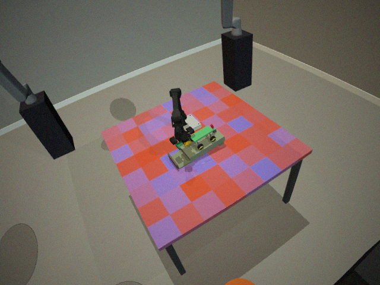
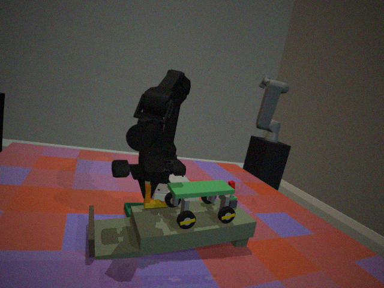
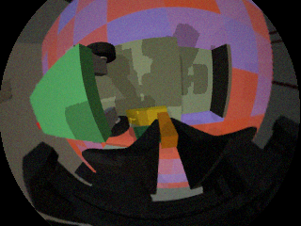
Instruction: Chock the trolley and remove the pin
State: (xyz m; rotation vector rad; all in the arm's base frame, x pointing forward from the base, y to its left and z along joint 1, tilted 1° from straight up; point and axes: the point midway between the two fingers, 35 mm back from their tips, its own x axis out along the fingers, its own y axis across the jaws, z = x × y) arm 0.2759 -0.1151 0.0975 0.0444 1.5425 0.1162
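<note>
The yellow chock lies 2 cm to the left of my gripper tip and 1 cm below it. Round my gripper tip: dark end board: 5 cm ahead, 14 cm to the right, 7 cm below; red-headed stop pin: 2 cm ahead, 25 cm to the left, 3 cm above; green tray: 8 cm behind, 2 cm to the left, 10 cm below.
</note>
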